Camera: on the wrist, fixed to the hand. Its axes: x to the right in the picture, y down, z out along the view.
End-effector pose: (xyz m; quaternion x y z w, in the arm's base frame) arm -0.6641 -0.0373 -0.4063 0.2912 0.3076 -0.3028 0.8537
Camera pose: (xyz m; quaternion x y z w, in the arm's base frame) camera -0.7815 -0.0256 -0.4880 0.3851 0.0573 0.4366 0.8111
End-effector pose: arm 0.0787 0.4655 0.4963 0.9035 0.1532 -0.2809 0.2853
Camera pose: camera 0.0616 0.6028 0.5344 0.7290 -0.5160 0.0597 0.4459
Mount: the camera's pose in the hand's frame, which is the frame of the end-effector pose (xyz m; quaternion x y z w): -0.0203 -0.0996 -0.1013 -0.0591 0.0432 0.7201 0.6900
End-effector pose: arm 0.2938 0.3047 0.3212 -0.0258 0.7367 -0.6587 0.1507
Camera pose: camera 0.2712 0.3940 0.4313 0.5322 0.5723 -0.3036 0.5450
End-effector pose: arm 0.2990 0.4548 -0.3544 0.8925 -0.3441 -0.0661 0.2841
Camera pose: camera 0.3729 0.5747 -0.3269 0.3541 -0.8639 0.1772 0.3112
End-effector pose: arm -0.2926 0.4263 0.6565 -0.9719 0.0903 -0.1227 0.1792
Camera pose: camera -0.3263 0.4893 0.7810 -0.6109 0.7772 0.0077 0.1507
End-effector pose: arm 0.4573 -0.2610 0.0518 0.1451 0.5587 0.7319 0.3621
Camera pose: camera 0.4456 -0.3360 -0.0700 -0.4494 -0.2534 -0.8050 0.2928
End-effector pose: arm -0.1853 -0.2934 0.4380 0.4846 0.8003 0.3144 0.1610
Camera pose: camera -0.2997 -0.3795 0.4474 -0.8875 -0.1916 -0.4011 0.1212
